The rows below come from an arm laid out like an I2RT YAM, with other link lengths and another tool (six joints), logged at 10 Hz.
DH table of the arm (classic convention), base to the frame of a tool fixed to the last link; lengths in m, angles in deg. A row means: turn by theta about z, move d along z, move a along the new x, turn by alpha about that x. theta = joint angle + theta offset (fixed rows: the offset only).
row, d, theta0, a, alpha
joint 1, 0.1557, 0.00, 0.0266, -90.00
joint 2, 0.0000, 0.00, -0.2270, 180.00
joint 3, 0.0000, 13.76, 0.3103, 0.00
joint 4, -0.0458, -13.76, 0.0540, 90.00
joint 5, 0.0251, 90.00, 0.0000, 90.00
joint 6, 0.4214, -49.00, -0.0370, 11.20
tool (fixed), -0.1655, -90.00, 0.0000, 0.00
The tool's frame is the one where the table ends.
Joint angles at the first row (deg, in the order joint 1, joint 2, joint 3, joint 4, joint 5, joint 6):
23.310 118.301 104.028 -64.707 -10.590 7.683
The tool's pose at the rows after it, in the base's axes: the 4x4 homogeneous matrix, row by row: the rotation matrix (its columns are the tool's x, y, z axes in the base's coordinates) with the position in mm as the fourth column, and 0 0 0 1 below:
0.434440, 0.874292, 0.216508, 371.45; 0.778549, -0.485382, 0.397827, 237.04; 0.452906, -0.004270, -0.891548, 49.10; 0, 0, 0, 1
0.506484, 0.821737, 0.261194, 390.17; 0.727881, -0.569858, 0.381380, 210.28; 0.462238, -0.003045, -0.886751, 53.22; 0, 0, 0, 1
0.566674, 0.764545, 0.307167, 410.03; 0.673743, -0.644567, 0.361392, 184.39; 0.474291, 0.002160, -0.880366, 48.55; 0, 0, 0, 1
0.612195, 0.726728, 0.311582, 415.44; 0.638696, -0.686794, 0.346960, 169.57; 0.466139, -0.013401, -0.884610, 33.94; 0, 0, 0, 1
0.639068, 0.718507, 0.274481, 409.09; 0.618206, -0.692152, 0.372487, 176.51; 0.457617, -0.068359, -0.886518, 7.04; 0, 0, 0, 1
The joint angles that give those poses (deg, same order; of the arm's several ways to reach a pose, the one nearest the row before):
19.376 116.619 104.030 -65.670 -10.546 8.535
15.048 116.070 104.026 -65.450 -10.590 9.977
11.004 116.137 103.220 -63.527 -10.546 11.376
8.775 116.968 101.559 -61.801 -10.677 12.469
8.513 119.327 99.240 -59.287 -12.775 13.191

